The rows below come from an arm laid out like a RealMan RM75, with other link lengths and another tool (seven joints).
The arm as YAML. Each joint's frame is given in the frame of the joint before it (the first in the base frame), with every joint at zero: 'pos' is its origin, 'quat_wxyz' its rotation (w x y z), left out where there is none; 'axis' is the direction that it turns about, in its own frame. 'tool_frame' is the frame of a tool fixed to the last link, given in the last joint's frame.
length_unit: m
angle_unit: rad
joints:
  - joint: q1
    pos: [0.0, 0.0, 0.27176]
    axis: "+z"
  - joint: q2
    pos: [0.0, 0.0, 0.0]
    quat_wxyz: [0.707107, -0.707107, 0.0, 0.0]
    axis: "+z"
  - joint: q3
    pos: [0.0, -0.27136, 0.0]
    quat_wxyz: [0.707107, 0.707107, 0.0, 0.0]
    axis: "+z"
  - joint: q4
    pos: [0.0, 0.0, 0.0]
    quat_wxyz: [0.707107, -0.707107, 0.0, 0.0]
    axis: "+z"
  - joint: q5
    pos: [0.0, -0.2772, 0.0]
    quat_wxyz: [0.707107, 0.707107, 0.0, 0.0]
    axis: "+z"
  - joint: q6
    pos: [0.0, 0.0, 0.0]
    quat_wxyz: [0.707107, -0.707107, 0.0, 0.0]
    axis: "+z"
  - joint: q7
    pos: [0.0, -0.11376, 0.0]
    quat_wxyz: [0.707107, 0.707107, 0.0, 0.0]
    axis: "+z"
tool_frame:
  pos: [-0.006, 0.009, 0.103]
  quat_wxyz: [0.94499, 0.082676, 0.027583, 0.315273]
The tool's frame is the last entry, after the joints.
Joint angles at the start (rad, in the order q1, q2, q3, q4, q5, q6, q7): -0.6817, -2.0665, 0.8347, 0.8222, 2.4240, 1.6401, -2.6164
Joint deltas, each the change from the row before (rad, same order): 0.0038, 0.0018, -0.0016, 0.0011, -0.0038, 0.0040, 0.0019; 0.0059, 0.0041, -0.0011, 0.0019, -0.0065, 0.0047, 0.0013; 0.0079, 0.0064, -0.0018, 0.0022, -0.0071, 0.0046, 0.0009; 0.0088, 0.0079, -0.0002, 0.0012, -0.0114, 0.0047, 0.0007; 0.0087, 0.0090, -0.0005, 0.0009, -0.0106, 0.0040, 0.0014; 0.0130, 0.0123, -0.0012, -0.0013, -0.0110, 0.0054, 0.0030; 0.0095, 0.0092, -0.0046, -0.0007, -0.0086, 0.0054, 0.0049; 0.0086, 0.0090, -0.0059, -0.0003, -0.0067, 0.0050, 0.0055; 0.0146, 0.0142, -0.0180, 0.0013, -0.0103, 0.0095, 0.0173; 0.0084, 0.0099, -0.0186, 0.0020, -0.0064, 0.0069, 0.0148; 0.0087, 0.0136, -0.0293, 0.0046, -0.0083, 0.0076, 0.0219; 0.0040, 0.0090, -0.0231, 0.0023, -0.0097, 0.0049, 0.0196; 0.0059, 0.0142, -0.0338, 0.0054, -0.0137, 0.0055, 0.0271
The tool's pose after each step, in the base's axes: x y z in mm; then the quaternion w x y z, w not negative. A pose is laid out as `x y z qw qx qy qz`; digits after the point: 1 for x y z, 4 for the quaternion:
-265.3 412.4 -42.8 0.1009 -0.9315 -0.3485 0.0265
-266.9 411.6 -40.3 0.1011 -0.9309 -0.3502 0.0243
-269.7 410.7 -36.5 0.1026 -0.9297 -0.3530 0.0222
-272.5 409.9 -32.5 0.1039 -0.9285 -0.3560 0.0190
-275.7 409.3 -27.9 0.1060 -0.9272 -0.3588 0.0163
-281.5 407.4 -22.1 0.1081 -0.9252 -0.3635 0.0143
-285.6 406.0 -17.2 0.1102 -0.9239 -0.3663 0.0113
-289.6 405.0 -12.1 0.1128 -0.9227 -0.3686 0.0086
-296.4 403.5 -2.4 0.1195 -0.9214 -0.3699 0.0014
-300.5 403.4 5.6 0.1262 -0.9206 -0.3695 -0.0053
-305.2 404.8 17.7 0.1383 -0.9198 -0.3668 -0.0155
-306.9 406.6 26.3 0.1477 -0.9199 -0.3623 -0.0257
-309.8 409.7 40.0 0.1638 -0.9195 -0.3552 -0.0394

